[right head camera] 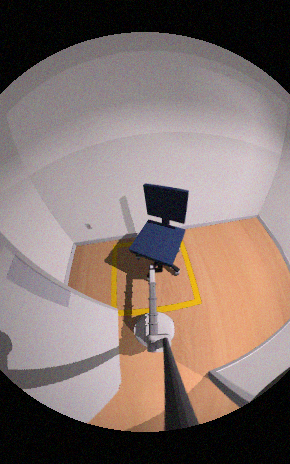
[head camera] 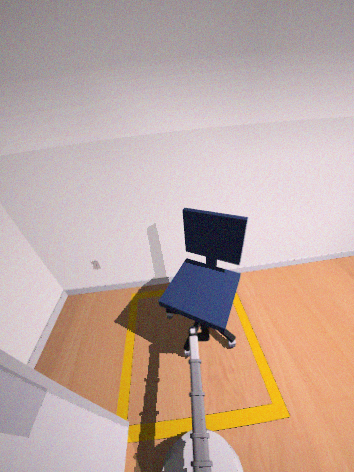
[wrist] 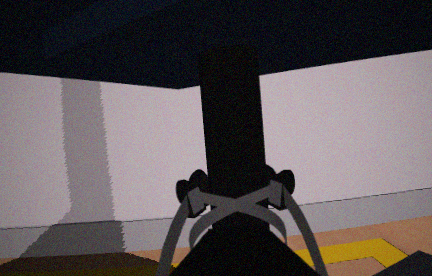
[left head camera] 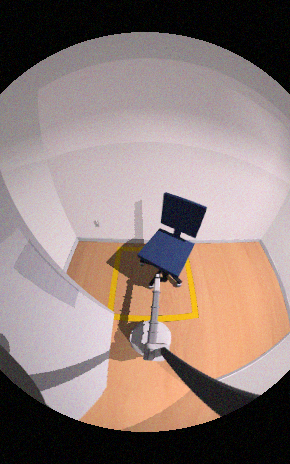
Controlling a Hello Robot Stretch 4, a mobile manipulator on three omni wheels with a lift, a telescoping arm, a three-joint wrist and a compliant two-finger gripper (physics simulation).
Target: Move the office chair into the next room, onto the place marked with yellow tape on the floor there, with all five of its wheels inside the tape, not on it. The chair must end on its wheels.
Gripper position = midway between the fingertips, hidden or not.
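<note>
The gripper is visible at its spot in the wrist view: the gripper [wrist: 228, 182]. A blue chair seat [head camera: 203, 292] is present; the seat [right head camera: 158, 241] can also be seen here, as can the seat [wrist: 161, 51] and again the seat [left head camera: 166, 251]. A door [right head camera: 67, 341] is visible, likewise the door [head camera: 50, 420] and the door [left head camera: 62, 334].
</note>
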